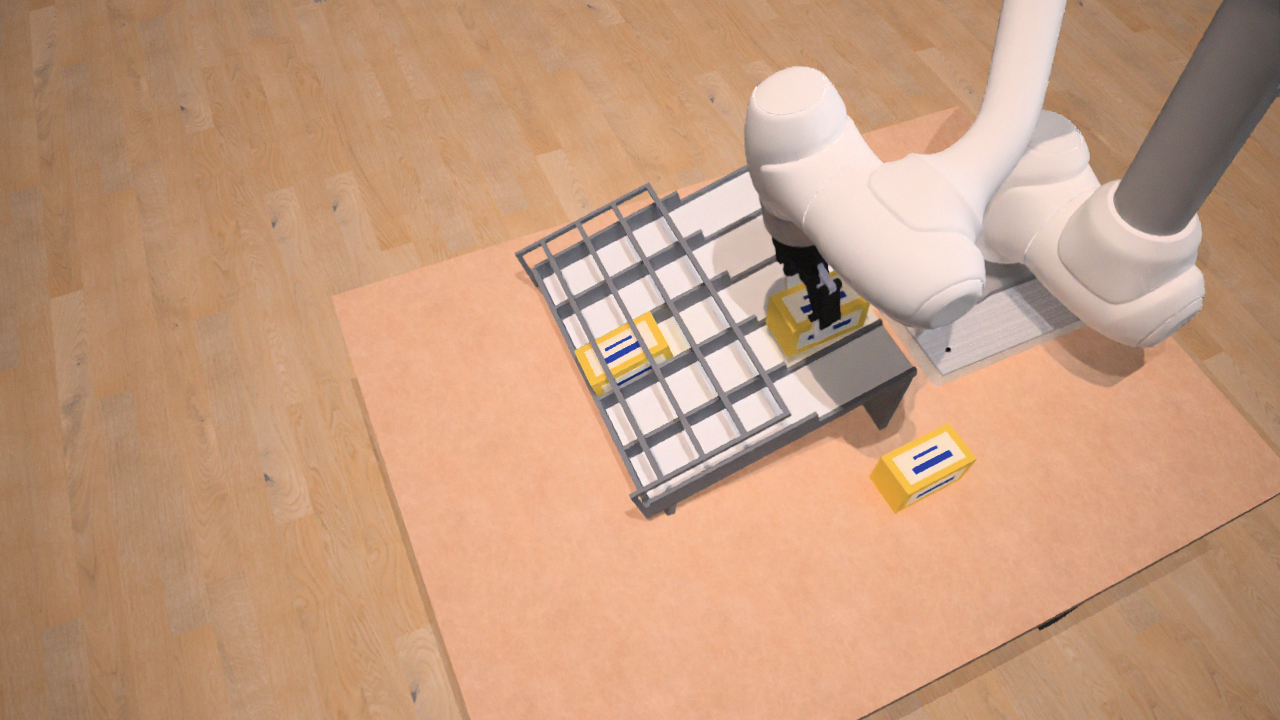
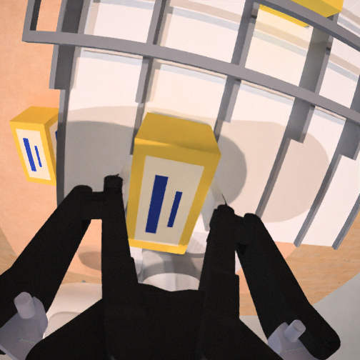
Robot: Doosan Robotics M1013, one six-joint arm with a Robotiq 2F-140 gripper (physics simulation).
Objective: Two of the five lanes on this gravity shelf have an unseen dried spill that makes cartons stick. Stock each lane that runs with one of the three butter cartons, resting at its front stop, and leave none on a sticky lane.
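Pixels of known places: gripper, between the fingertips: point(image 1: 809, 316); arm's base, origin of its link: point(image 1: 982, 251).
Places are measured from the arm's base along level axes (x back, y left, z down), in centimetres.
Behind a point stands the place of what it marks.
Note:
The gravity shelf point(image 1: 760, 447) {x -55.5, y 21.1, z -7.6 cm} point(image 2: 110, 44) has five white lanes between grey dividers. One yellow butter carton point(image 1: 623, 351) {x -66.3, y 0.5, z -8.1 cm} point(image 2: 327, 5) lies in the middle lane at its front stop, under the grid. My gripper point(image 1: 820, 310) {x -41.7, y 8.1, z -13.2 cm} point(image 2: 168, 174) is shut on a second butter carton point(image 1: 789, 333) {x -46.8, y 10.6, z -15.2 cm} point(image 2: 175, 135), holding it lengthwise over the loading end of the lane second from the near side. I cannot tell whether its underside touches the lane. A third butter carton point(image 1: 926, 465) {x -33.8, y 30.8, z -3.1 cm} point(image 2: 35, 150) lies on the table beside the shelf's near side.
A grey grid of bars point(image 1: 707, 279) {x -52.5, y -2.3, z -14.3 cm} covers the front part of the lanes, ahead of the held carton. The arm's grey base plate point(image 1: 984, 335) {x -10.6, y 14.7, z -0.4 cm} lies behind the loading end. The orange-tan table top point(image 1: 716, 608) {x -67.8, y 35.4, z 3.4 cm} surrounds the shelf.

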